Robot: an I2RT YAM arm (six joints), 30 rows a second.
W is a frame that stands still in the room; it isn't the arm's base.
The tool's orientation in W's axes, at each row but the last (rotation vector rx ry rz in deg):
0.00 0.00 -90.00
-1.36 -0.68 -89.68
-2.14 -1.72 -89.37
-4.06 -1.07 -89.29
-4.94 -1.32 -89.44
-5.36 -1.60 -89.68
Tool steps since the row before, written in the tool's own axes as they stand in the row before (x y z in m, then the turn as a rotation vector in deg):
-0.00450 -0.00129 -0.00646 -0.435 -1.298 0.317
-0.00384 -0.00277 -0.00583 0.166 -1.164 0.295
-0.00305 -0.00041 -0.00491 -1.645 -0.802 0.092
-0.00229 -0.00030 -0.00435 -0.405 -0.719 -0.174
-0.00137 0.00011 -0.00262 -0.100 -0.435 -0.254
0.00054 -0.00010 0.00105 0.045 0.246 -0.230
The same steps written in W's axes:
-0.00129 0.00450 -0.00646 -1.298 0.435 0.317
-0.00284 0.00369 -0.00589 -1.161 -0.166 0.308
-0.00046 0.00283 -0.00503 -0.819 1.639 0.025
-0.00047 0.00203 -0.00446 -0.729 0.387 -0.172
-0.00001 0.00118 -0.00271 -0.446 0.079 -0.242
-0.00005 -0.00046 0.00109 0.236 -0.062 -0.236

